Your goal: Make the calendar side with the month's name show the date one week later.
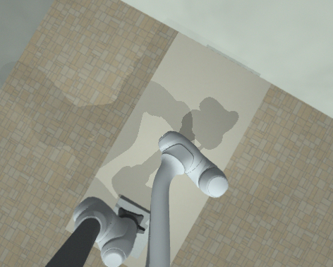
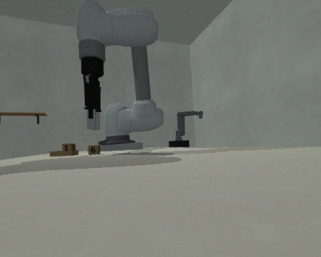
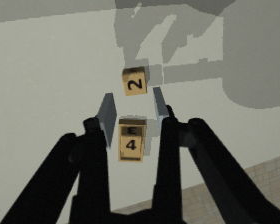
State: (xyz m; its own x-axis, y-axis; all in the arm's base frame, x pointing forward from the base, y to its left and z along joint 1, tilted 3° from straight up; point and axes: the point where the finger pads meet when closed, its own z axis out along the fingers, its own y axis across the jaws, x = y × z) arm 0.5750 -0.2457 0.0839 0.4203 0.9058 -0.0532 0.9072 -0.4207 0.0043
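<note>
Now: hand 10 cm above the wooden cube. The rest, counted from my hand: tray (11 cm below, 9 cm to the right, 6 cm behind).
</note>
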